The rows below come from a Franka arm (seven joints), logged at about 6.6 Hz.
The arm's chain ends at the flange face. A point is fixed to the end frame.
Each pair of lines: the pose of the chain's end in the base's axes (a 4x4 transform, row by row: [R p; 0 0 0 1], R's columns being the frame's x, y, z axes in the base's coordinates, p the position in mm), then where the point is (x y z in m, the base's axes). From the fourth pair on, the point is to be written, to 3 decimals.
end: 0.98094 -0.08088 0.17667 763.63; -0.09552 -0.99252 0.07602 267.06; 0.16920 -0.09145 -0.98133 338.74; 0 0 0 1
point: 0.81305 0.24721 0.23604
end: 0.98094 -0.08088 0.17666 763.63; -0.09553 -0.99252 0.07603 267.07; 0.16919 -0.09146 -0.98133 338.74; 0 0 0 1
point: 0.81305 0.24722 0.23604
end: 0.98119 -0.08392 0.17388 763.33; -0.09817 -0.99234 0.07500 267.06; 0.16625 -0.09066 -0.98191 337.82; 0 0 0 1
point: 0.81238 0.24701 0.23498
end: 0.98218 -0.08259 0.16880 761.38; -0.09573 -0.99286 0.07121 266.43; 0.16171 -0.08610 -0.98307 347.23; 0 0 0 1
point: 0.810 0.246 0.244
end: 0.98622 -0.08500 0.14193 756.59; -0.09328 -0.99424 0.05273 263.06; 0.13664 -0.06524 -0.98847 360.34; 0 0 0 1
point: 0.802 0.241 0.256
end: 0.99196 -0.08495 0.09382 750.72; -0.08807 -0.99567 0.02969 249.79; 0.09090 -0.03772 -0.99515 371.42; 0 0 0 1
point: 0.791 0.225 0.266
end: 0.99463 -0.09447 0.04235 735.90; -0.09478 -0.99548 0.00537 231.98; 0.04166 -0.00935 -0.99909 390.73; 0 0 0 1
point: 0.771 0.204 0.284
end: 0.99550 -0.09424 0.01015 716.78; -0.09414 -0.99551 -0.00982 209.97; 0.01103 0.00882 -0.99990 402.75; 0 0 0 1
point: 0.748 0.181 0.295
